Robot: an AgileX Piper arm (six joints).
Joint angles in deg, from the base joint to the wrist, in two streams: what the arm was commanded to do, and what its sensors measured. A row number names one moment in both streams.
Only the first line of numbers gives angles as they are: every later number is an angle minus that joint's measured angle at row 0.
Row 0, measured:
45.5 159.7 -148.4 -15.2 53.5 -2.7
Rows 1 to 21, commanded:
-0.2 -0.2 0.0 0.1 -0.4 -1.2
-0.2 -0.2 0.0 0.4 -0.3 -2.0
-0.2 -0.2 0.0 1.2 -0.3 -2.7
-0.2 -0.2 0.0 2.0 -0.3 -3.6
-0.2 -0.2 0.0 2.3 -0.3 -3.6
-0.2 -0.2 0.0 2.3 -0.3 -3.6
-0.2 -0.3 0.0 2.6 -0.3 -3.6
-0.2 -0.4 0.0 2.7 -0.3 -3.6
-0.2 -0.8 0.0 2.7 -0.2 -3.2
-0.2 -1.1 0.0 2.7 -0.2 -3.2
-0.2 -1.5 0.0 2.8 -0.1 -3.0
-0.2 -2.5 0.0 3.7 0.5 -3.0
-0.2 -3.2 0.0 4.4 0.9 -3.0
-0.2 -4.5 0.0 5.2 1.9 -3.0
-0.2 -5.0 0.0 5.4 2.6 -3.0
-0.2 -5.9 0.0 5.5 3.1 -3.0
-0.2 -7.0 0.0 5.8 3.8 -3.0
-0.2 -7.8 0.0 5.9 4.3 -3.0
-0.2 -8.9 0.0 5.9 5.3 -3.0
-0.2 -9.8 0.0 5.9 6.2 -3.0
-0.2 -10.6 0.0 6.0 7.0 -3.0
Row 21, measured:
0.0 -7.4 0.0 5.6 4.5 -3.0
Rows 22 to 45, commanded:
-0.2 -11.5 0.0 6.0 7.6 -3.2
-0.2 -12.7 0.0 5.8 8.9 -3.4
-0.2 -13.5 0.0 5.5 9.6 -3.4
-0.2 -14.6 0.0 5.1 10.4 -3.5
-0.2 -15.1 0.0 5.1 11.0 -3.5
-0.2 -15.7 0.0 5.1 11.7 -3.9
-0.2 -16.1 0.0 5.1 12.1 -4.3
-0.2 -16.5 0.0 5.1 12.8 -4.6
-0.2 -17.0 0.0 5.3 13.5 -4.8
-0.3 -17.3 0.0 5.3 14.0 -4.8
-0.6 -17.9 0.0 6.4 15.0 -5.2
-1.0 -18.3 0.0 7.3 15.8 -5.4
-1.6 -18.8 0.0 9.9 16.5 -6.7
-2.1 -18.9 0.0 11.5 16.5 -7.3
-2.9 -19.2 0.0 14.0 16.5 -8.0
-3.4 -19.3 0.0 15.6 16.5 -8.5
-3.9 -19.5 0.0 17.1 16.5 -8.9
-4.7 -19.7 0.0 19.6 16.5 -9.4
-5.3 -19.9 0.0 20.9 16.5 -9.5
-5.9 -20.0 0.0 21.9 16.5 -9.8
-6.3 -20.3 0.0 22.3 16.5 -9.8
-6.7 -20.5 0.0 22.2 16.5 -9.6
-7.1 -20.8 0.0 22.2 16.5 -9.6
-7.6 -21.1 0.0 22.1 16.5 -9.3
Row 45, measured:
-5.8 -19.3 0.0 21.0 16.6 -8.9
